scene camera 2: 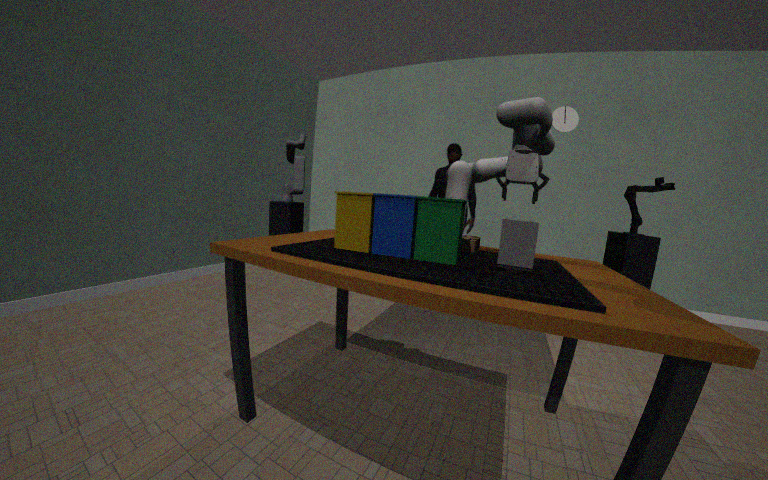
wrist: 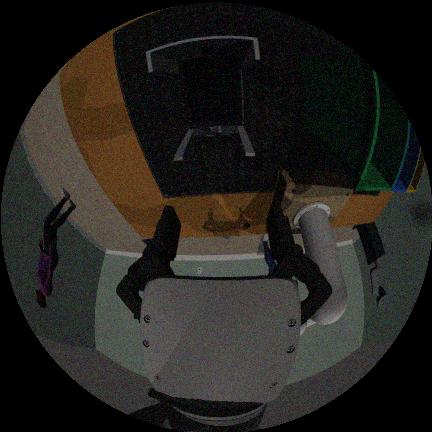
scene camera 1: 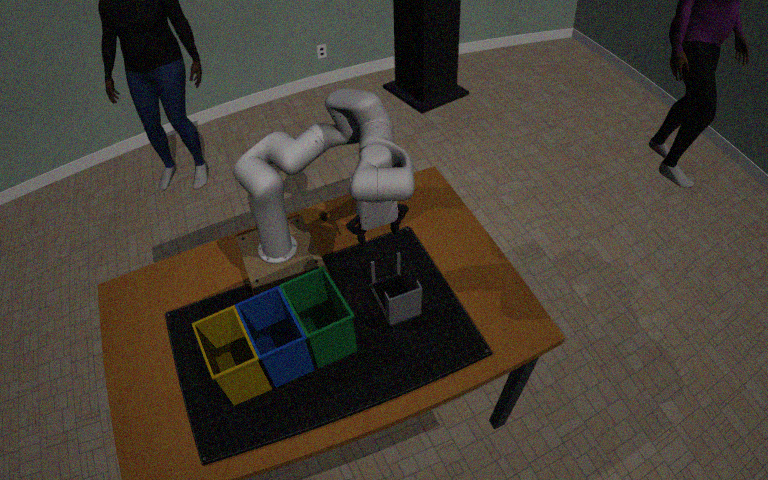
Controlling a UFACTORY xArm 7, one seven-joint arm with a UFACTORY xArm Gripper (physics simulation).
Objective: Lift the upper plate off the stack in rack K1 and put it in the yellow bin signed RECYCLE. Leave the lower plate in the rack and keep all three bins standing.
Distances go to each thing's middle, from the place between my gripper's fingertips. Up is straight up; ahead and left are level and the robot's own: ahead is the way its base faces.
The green bin (scene camera 1: 326,319) is 60 mm ahead of my hand, 240 mm to the right of it and 100 mm below it. The rest, counted from my hand: blue bin (scene camera 1: 278,339) 50 mm ahead, 370 mm to the right, 100 mm below; yellow bin (scene camera 1: 231,359) 30 mm ahead, 500 mm to the right, 100 mm below.
